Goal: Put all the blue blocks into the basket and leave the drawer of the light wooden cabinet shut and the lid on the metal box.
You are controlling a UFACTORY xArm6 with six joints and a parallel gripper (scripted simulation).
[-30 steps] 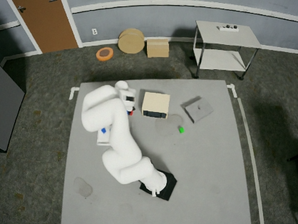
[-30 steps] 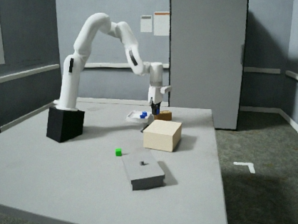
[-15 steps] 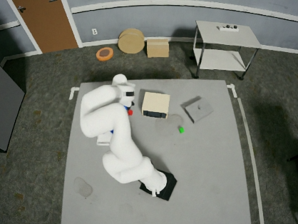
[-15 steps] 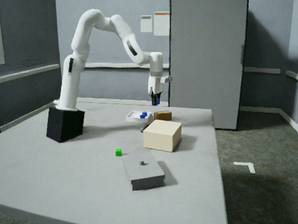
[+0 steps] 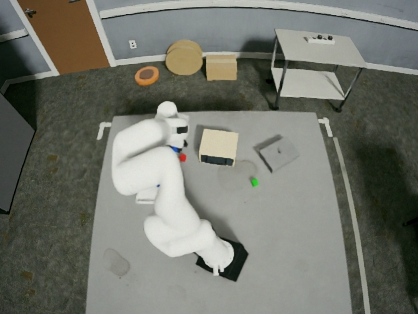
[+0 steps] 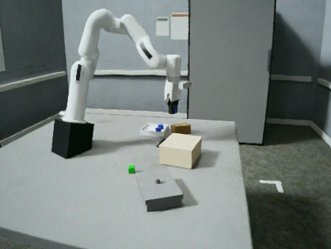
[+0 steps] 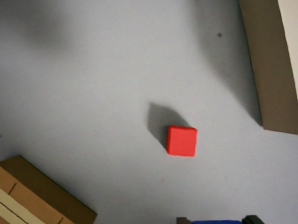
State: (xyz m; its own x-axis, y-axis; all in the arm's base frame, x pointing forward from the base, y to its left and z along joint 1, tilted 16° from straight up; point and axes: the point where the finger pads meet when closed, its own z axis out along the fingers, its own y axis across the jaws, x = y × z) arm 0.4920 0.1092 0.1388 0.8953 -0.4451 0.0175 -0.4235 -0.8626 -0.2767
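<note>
The white basket is 170 mm below my hand, 160 mm to the left of it and 130 mm behind it. From my hand the other things lie so: light wooden cabinet: 200 mm to the right, 140 mm below, 50 mm ahead; then brown box: 150 mm to the left, 150 mm below, 30 mm ahead; then dark-rimmed drawer: 200 mm to the right, 140 mm below, 40 mm ahead.
</note>
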